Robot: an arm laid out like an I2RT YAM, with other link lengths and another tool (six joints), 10 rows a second.
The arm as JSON. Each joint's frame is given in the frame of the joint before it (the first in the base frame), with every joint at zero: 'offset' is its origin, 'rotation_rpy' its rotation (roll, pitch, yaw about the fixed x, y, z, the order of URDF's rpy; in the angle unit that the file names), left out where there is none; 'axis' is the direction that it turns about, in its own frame. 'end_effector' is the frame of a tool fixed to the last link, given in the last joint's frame.
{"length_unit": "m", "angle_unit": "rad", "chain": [
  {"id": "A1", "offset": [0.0, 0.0, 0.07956], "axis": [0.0, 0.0, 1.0]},
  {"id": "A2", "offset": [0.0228, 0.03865, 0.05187], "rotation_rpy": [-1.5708, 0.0, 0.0], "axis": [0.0, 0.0, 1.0]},
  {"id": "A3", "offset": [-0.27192, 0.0, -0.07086], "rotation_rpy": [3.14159, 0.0, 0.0], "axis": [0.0, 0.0, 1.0]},
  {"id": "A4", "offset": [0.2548, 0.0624, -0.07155], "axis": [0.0, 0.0, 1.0]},
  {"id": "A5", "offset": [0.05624, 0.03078, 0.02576], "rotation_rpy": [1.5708, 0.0, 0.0], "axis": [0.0, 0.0, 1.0]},
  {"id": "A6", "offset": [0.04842, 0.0, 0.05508], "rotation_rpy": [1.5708, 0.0, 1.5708], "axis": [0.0, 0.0, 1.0]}
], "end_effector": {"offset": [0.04, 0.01, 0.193], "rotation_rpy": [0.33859, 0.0, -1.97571]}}
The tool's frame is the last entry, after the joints.
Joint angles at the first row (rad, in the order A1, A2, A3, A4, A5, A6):
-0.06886 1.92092 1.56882 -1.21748 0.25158 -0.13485
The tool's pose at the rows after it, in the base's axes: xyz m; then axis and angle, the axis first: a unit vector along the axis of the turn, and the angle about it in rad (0 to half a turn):
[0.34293 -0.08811 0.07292 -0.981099 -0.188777 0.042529 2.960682]
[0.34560 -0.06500 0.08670 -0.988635 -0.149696 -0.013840 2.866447]
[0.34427 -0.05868 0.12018 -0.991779 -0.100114 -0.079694 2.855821]
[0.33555 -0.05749 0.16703 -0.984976 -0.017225 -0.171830 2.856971]
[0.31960 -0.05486 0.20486 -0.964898 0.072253 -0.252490 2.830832]
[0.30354 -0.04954 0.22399 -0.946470 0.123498 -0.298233 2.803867]
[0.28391 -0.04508 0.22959 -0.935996 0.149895 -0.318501 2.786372]
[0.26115 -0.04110 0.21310 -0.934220 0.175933 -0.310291 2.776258]
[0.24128 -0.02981 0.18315 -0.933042 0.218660 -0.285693 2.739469]
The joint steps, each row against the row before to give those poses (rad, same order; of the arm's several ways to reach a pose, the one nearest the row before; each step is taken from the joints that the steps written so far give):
-0.00419 -0.01067 0.00384 0.00495 -0.10032 0.07668
-0.01067 -0.06371 0.00112 0.00307 -0.11063 0.08851
-0.00306 -0.10796 0.00001 -0.00154 -0.02365 0.11634
-0.00650 -0.15146 -0.00039 -0.00039 0.00381 0.18539
-0.01221 -0.13654 -0.00417 -0.00610 -0.00038 0.19417
-0.00001 -0.10035 -0.02446 -0.00265 0.00037 0.12130
0.00041 -0.08849 -0.04917 -0.00727 -0.00075 0.06296
-0.00039 -0.07134 -0.09920 0.00268 0.00000 0.04883
-0.00003 -0.04198 -0.11825 0.01638 -0.02596 0.08084

